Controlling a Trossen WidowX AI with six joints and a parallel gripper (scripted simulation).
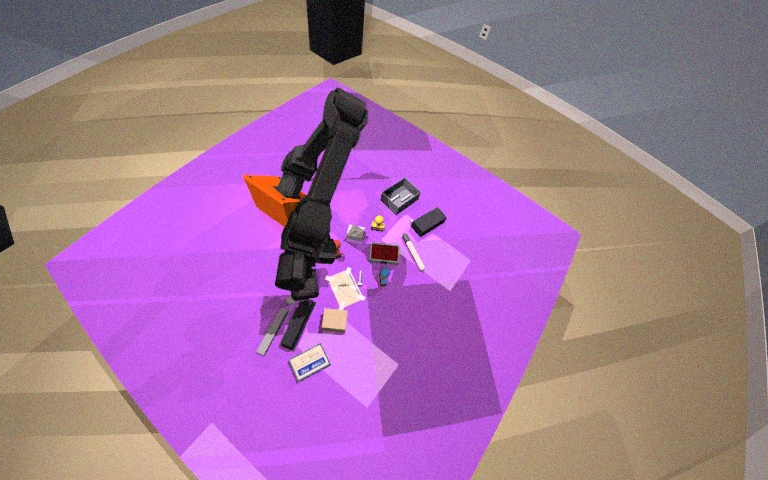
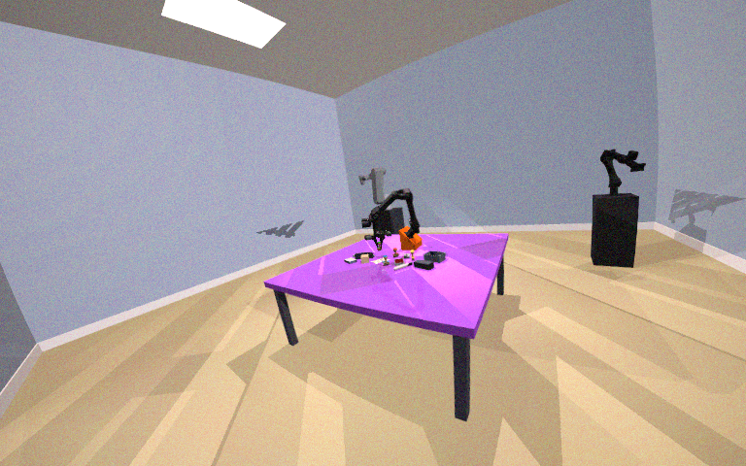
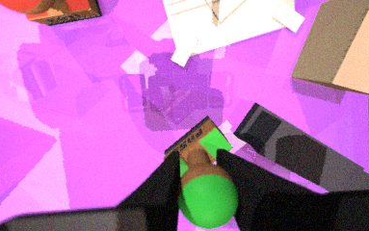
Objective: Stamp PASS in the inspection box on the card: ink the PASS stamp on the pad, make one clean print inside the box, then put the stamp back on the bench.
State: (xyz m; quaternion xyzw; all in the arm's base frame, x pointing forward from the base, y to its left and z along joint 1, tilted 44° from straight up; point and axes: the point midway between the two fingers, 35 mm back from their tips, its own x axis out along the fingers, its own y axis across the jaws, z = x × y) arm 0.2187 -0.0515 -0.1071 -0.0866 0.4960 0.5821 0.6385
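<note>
Now: the cream card 8 cm ahead of my gripper tip, 7 cm to the left of it and 7 cm below it. The rest, counted from my gripper tip: red-knobbed stamp: 2 cm behind, 12 cm to the left, 5 cm below; green-knobbed PASS stamp: right at my gripper tip; black block: 8 cm ahead, 9 cm to the right, 5 cm below.
</note>
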